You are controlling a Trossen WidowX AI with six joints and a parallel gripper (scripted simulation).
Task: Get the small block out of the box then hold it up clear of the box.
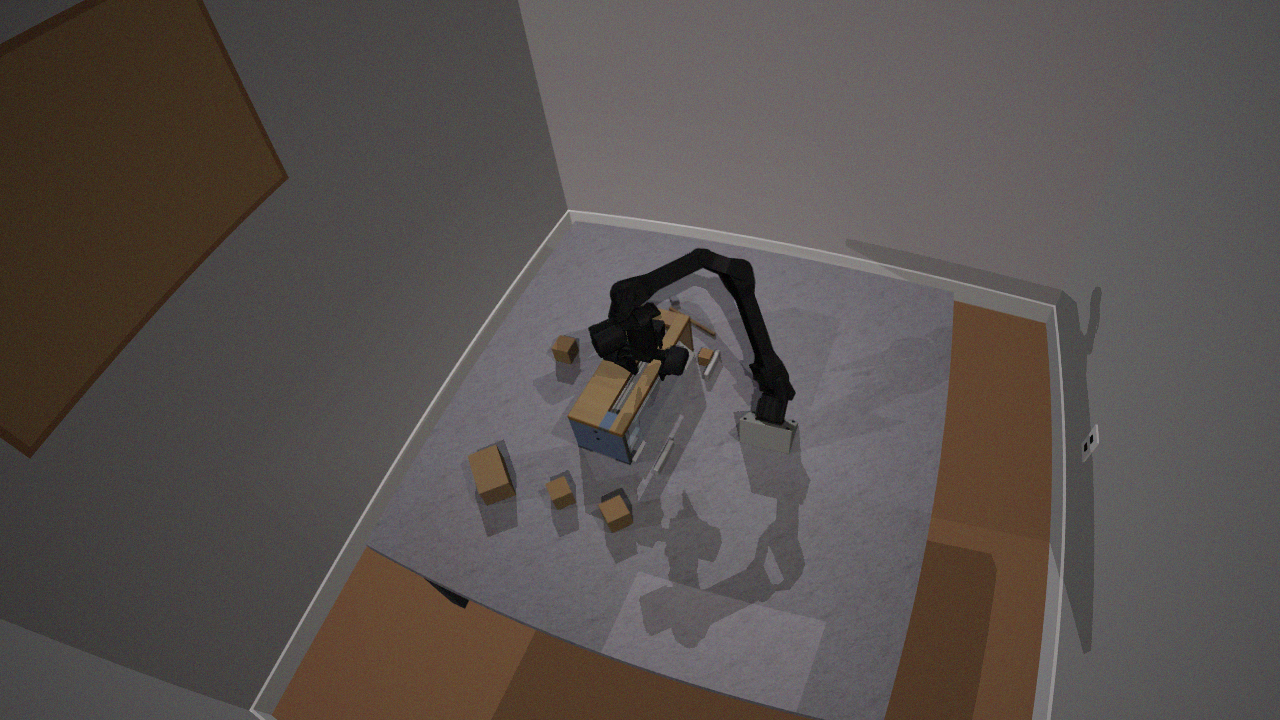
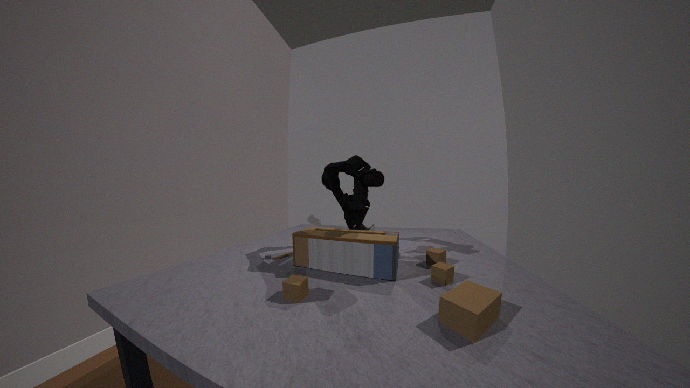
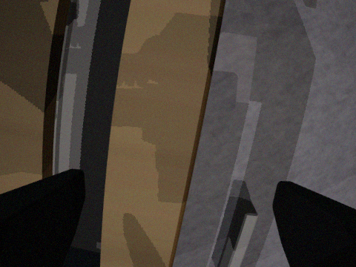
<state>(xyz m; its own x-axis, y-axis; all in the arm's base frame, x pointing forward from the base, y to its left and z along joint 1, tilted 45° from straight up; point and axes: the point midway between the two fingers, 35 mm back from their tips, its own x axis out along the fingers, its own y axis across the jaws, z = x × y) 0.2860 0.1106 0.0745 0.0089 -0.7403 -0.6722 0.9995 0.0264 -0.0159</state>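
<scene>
The small brown block is 190 mm to the right of my gripper tip, 130 mm below it and 70 mm behind it. Round my gripper tip: long box (90 mm below, 30 mm to the right, 30 mm ahead).
</scene>
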